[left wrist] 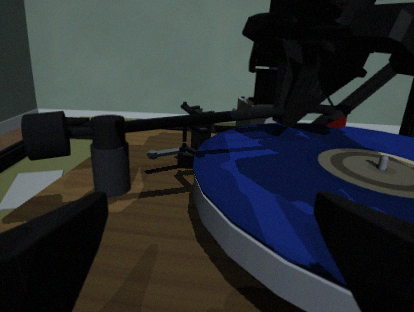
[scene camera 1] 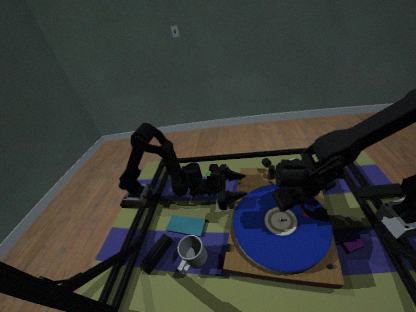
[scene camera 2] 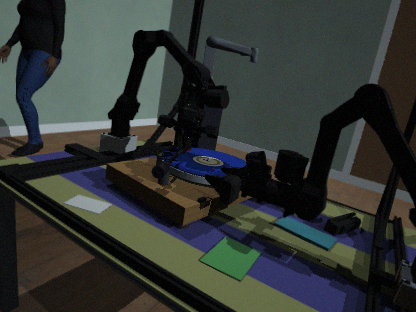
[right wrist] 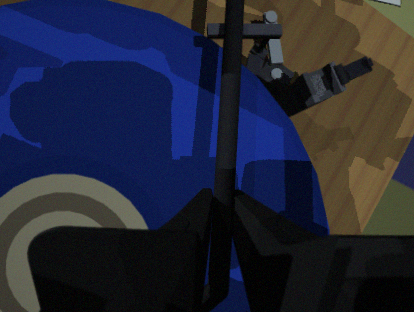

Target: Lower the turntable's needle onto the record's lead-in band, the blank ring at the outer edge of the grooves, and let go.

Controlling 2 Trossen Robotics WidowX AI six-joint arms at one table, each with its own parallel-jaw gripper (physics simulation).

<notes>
My left gripper (scene camera 2: 213,172) is open, holding nothing. Also in view: a blue record (scene camera 1: 296,243). Also in view: my right gripper (scene camera 2: 181,153) and a wooden turntable (scene camera 2: 183,201).
The blue record also shows in the left wrist view (left wrist: 263,178), in scene camera 2 (scene camera 2: 195,161) and in the right wrist view (right wrist: 116,116). My left gripper shows as well in the left wrist view (left wrist: 213,202) and in scene camera 1 (scene camera 1: 246,184). My right gripper shows as well in the left wrist view (left wrist: 281,124), in scene camera 1 (scene camera 1: 295,197) and in the right wrist view (right wrist: 220,197).
</notes>
